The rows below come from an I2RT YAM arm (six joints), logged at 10 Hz.
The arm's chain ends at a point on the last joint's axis. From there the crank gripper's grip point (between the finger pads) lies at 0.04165 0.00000 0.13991 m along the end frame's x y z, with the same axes.
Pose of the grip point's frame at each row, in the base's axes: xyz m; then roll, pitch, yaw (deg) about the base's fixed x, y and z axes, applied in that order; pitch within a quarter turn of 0, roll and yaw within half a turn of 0:
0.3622 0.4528 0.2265 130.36 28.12 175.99
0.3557 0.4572 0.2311 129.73 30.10 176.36
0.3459 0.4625 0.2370 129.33 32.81 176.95
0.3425 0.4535 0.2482 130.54 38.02 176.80
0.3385 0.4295 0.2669 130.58 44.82 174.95
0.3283 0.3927 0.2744 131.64 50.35 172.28
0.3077 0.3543 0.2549 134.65 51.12 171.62
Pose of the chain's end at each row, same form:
0.3488 0.3469 0.3260 130.36 28.12 175.99
0.3401 0.3504 0.3294 129.73 30.10 176.36
0.3271 0.3551 0.3341 129.33 32.81 176.95
0.3134 0.3486 0.3455 130.54 38.02 176.80
0.2947 0.3267 0.3608 130.58 44.82 174.95
0.2697 0.2951 0.3658 131.64 50.35 172.28
0.2433 0.2632 0.3490 134.65 51.12 171.62

